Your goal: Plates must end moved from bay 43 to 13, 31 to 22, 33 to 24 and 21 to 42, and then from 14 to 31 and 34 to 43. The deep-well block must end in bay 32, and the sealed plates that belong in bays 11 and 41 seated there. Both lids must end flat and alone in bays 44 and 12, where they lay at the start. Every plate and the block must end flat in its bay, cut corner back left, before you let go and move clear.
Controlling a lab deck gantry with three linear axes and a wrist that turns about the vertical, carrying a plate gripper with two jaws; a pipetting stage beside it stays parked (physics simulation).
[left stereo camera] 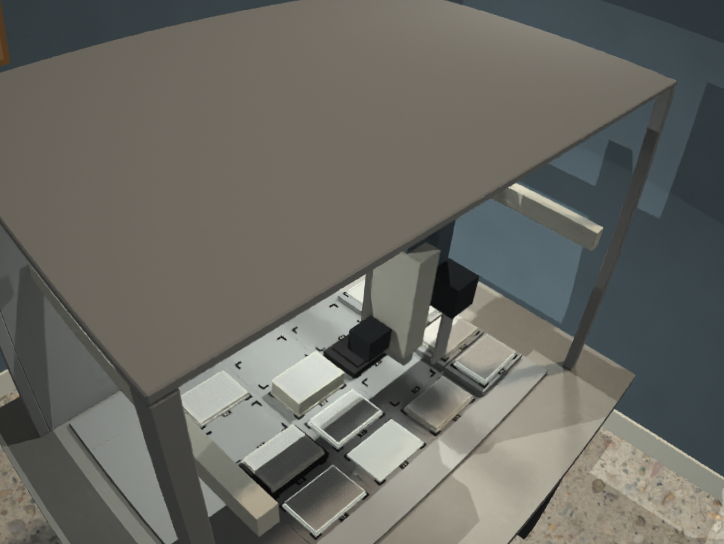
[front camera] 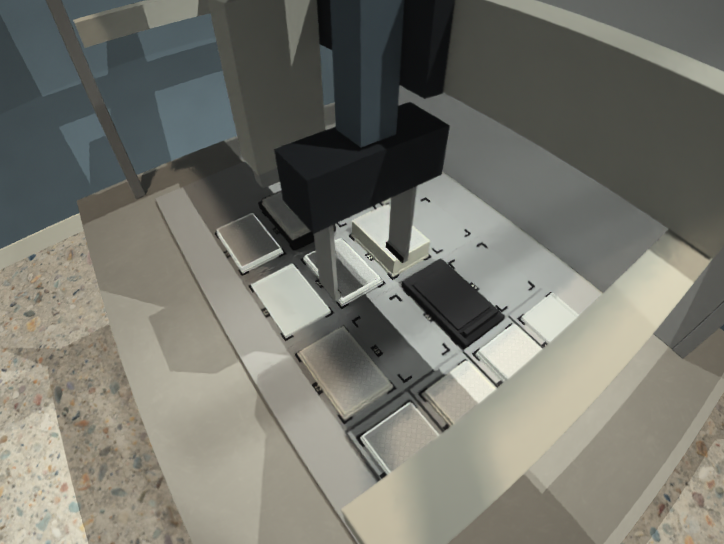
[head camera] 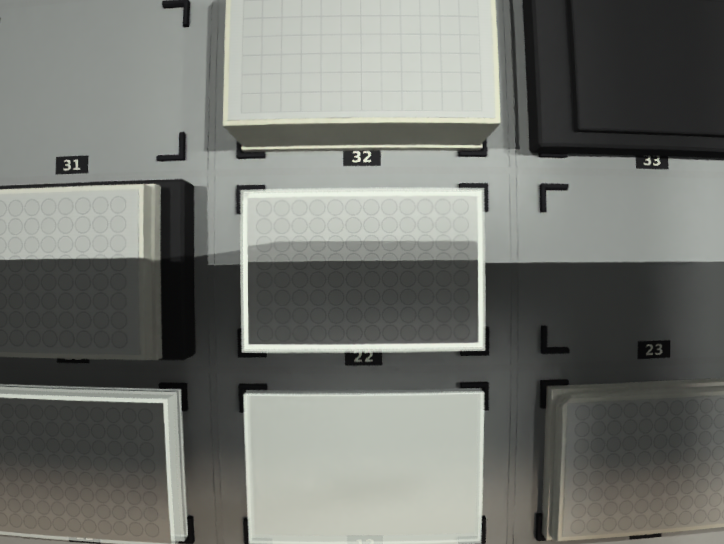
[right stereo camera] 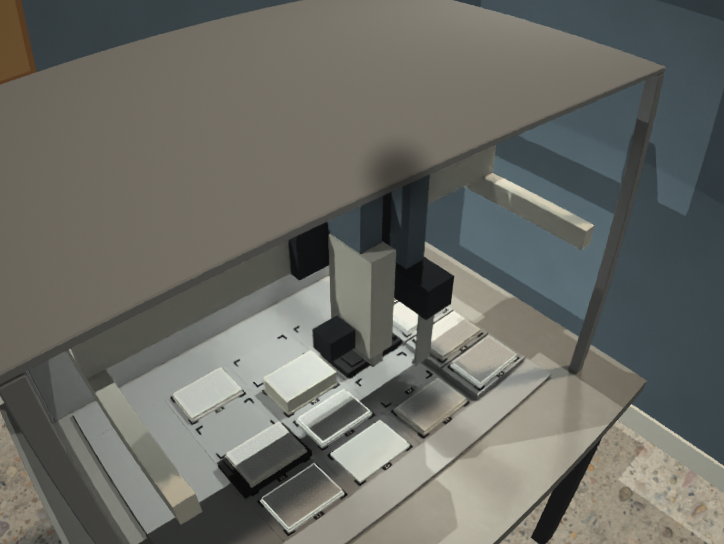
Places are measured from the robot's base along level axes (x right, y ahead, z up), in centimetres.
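Pixels of known places: gripper, between the fingertips: [front camera: 364,271] [right stereo camera: 401,344]; robot's base, origin of its link: [left stereo camera: 316,537] [front camera: 216,234] [right stereo camera: 289,534].
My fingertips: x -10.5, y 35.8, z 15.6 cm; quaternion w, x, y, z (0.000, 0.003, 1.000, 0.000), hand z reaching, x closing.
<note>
For each thing: its top centre in the pictures, then the offset to it from my fingertips. "spot": a spot on its surface instead.
- Bay 21's plate, centre of its top: [head camera: 23,273] [left stereo camera: 283,454] [right stereo camera: 265,451] [front camera: 294,207] dz -12.0, dx -4.5, dy -29.4 cm
- pale deep-well block, centre of its top: [head camera: 360,34] [front camera: 390,230] [left stereo camera: 307,376] [right stereo camera: 299,375] dz -11.4, dx -15.2, dy -13.0 cm
- bay 11, a spot on its surface: [head camera: 81,462] [front camera: 252,241] spot: dz -14.2, dx +5.7, dy -28.2 cm
- bay 13, a spot on its surface: [head camera: 649,462] [front camera: 340,361] spot: dz -14.2, dx +6.0, dy +2.4 cm
- bay 14, a spot on its surface: [front camera: 403,438] spot: dz -12.7, dx +6.1, dy +17.1 cm
- bay 24, a spot on its surface: [front camera: 459,391] spot: dz -12.7, dx -4.2, dy +16.6 cm
- bay 34, a spot on its surface: [front camera: 510,353] spot: dz -12.7, dx -14.6, dy +17.0 cm
- bay 41, a spot on its surface: [left stereo camera: 214,396] [right stereo camera: 209,392] spot: dz -14.2, dx -25.4, dy -29.1 cm
- bay 12, a spot on its surface: [head camera: 362,462] [front camera: 291,295] spot: dz -14.8, dx +5.6, dy -13.1 cm
- bay 44, a spot on its surface: [front camera: 551,317] spot: dz -13.4, dx -25.7, dy +16.7 cm
- black nest, centre of its top: [head camera: 691,54] [front camera: 454,293] [right stereo camera: 361,340] [left stereo camera: 364,340] dz -12.5, dx -15.3, dy +3.8 cm
My gripper [front camera: 369,279] is open and empty, high over the middle bays; its jaws straddle the line of sight to the plate [front camera: 361,274] [head camera: 362,292] [left stereo camera: 345,416] [right stereo camera: 333,416] lying flat in bay 22. Bay 21's plate [head camera: 64,292] [left stereo camera: 283,453] [right stereo camera: 266,450] sits on a black nest. The pale deep-well block [front camera: 380,229] [head camera: 361,64] [left stereo camera: 307,377] is in bay 32. Plates lie in bay 11 [front camera: 248,238] [head camera: 81,462], bay 13 [front camera: 344,371] [head camera: 649,462], bay 14 [front camera: 403,438], bay 24 [front camera: 459,391], bay 34 [front camera: 510,353] and bay 41 [left stereo camera: 214,396] [right stereo camera: 208,393]. Lids lie flat in bay 12 [front camera: 290,299] [head camera: 362,462] and bay 44 [front camera: 551,317].
A black nest [front camera: 453,298] [head camera: 649,76] without a plate stands in bay 33. The beige pipetting stage [front camera: 272,87] [left stereo camera: 400,298] [right stereo camera: 362,298] stands beside the gripper, over the deck. Bays 23 and 31 hold no plate. A pale beam [front camera: 526,397] crosses the front view.
</note>
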